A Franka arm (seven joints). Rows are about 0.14 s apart.
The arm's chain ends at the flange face. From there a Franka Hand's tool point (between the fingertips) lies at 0.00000 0.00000 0.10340 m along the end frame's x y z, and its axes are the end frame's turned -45 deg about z.
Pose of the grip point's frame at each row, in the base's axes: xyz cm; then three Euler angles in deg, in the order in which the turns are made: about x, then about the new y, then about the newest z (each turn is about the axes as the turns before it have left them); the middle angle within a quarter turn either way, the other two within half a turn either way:
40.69 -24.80 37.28 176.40 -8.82 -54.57
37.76 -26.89 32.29 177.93 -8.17 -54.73
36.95 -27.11 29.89 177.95 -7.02 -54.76
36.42 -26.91 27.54 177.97 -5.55 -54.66
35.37 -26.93 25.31 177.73 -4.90 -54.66
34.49 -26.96 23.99 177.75 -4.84 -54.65
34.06 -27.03 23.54 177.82 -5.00 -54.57
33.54 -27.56 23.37 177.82 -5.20 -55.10
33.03 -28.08 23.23 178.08 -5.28 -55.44
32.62 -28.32 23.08 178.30 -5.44 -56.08
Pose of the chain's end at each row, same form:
42.28 -24.16 47.48 176.40 -8.82 -9.57
39.23 -26.52 42.52 177.93 -8.17 -9.73
38.21 -26.74 40.15 177.95 -7.02 -9.76
37.42 -26.55 37.83 177.97 -5.55 -9.66
36.25 -26.52 35.60 177.73 -4.90 -9.66
35.36 -26.56 34.29 177.75 -4.84 -9.65
34.96 -26.64 33.83 177.82 -5.00 -9.57
34.48 -27.17 33.66 177.82 -5.20 -10.10
33.98 -27.74 33.52 178.08 -5.28 -10.44
33.60 -28.01 33.37 178.30 -5.44 -11.08

